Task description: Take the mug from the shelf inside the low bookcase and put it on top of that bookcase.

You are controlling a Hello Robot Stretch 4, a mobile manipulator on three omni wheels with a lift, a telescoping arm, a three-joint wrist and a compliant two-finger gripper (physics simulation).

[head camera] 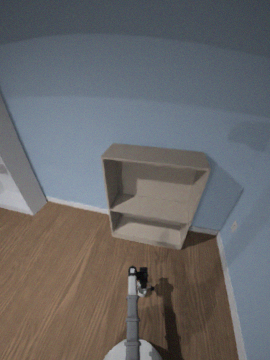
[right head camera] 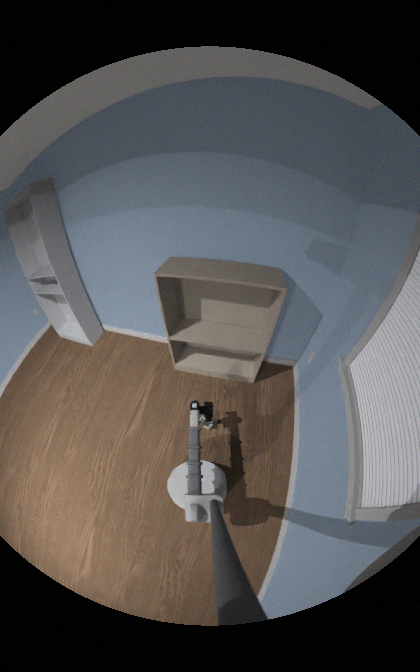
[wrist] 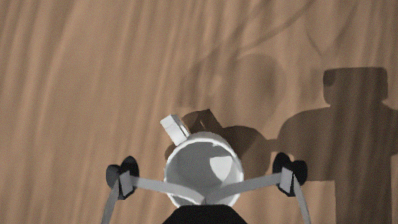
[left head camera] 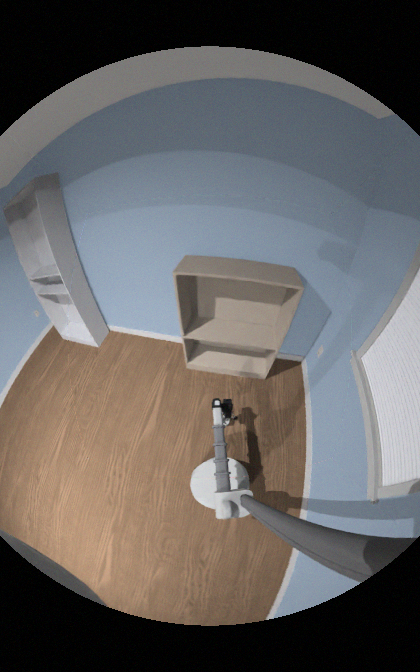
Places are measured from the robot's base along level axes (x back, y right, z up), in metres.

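Pixels of known places: gripper, fingertip midpoint: (head camera: 142,289) (wrist: 205,168).
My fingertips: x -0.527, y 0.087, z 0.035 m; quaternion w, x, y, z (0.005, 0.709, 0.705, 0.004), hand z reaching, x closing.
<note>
Behind a point stands the place of what it marks.
The low bookcase (head camera: 157,156) {x -1.101, y 0.193, z 1.032 m} (left head camera: 237,270) (right head camera: 220,271) is beige and stands against the blue wall; no mug shows on its top or on its inner shelf (head camera: 150,207) {x -1.120, y 0.183, z 0.456 m} (left head camera: 227,332) (right head camera: 215,332). A white mug (wrist: 192,162) {x -0.522, y 0.069, z -0.020 m} stands upright on the wood floor in front of the bookcase, its handle toward the upper left in the wrist view. In the head view, part of the mug (head camera: 142,292) {x -0.519, y 0.089, z -0.020 m} shows beside the arm's end. My gripper (wrist: 205,168) {x -0.527, y 0.087, z 0.035 m} is open above the mug, with one fingertip out to each side of the rim and a gap on both sides. The finger bars hide part of the rim.
A tall white shelf unit (head camera: 22,160) {x -1.616, y -1.334, z 0.735 m} (left head camera: 75,280) (right head camera: 67,280) stands at the left by the same wall. The right wall (head camera: 250,280) {x -0.453, y 0.877, z 0.354 m} runs along the right side, with a window blind (left head camera: 400,400) (right head camera: 385,425) farther along it.
</note>
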